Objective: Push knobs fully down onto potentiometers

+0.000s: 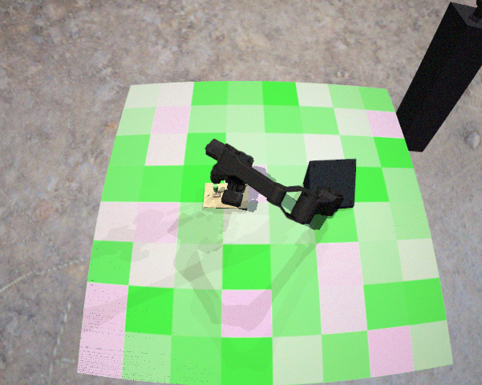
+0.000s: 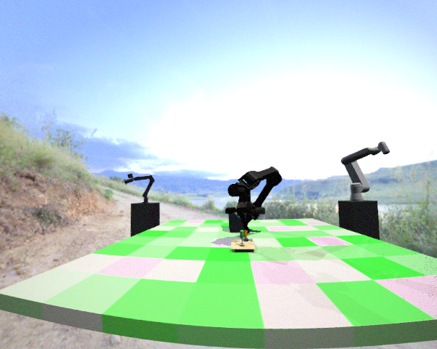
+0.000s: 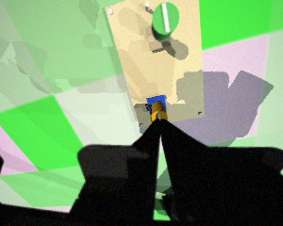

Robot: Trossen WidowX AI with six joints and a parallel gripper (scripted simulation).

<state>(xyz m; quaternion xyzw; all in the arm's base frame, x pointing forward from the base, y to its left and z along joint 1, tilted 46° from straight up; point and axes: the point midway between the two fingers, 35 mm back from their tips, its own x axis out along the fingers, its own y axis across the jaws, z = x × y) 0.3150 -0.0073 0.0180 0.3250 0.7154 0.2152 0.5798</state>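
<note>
Now: the orange knob 20 mm below my gripper tip. Round my gripper tip: green knob: 80 mm ahead, 20 mm to the right, 10 mm below.
</note>
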